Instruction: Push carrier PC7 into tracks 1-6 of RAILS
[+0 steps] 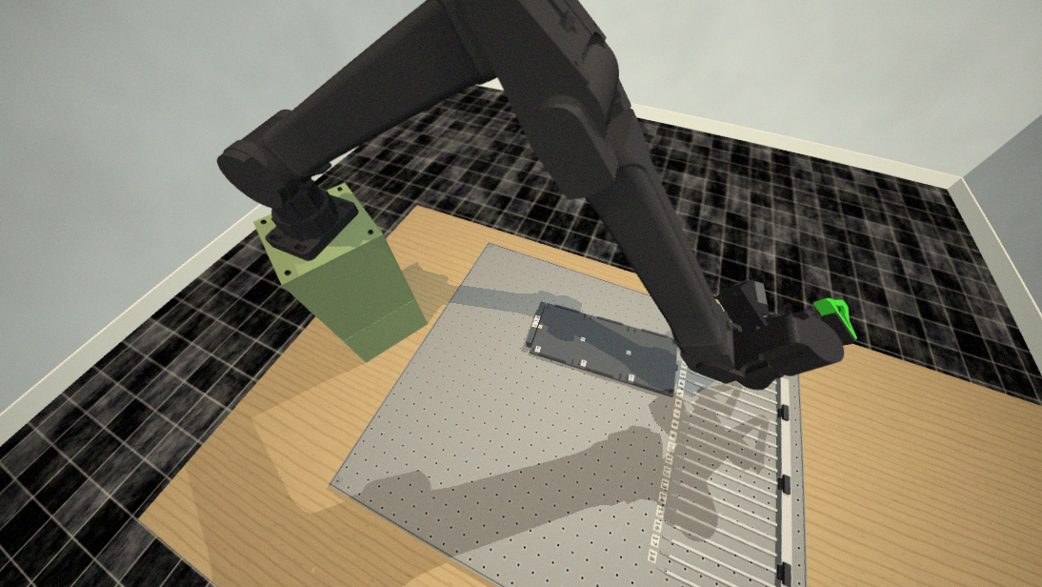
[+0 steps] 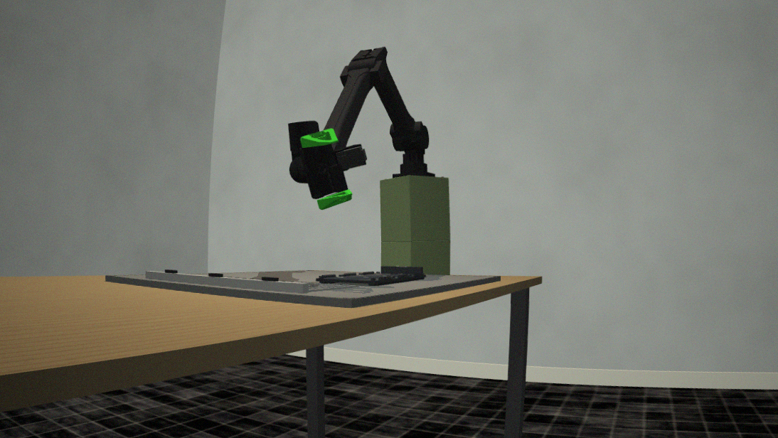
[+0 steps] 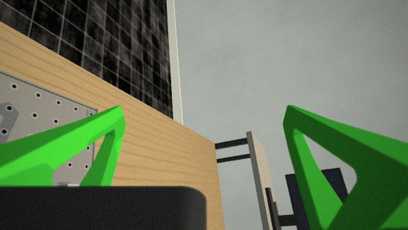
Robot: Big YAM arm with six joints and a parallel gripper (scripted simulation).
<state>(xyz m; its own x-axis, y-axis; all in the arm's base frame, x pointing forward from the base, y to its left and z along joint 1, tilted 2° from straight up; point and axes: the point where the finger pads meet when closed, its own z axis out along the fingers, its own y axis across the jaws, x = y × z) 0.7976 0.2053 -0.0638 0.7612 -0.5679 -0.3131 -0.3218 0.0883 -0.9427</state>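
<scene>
Right now my hand is 290 mm past the carrier PC7, 80 mm to the left of it and 200 mm above it.
</scene>
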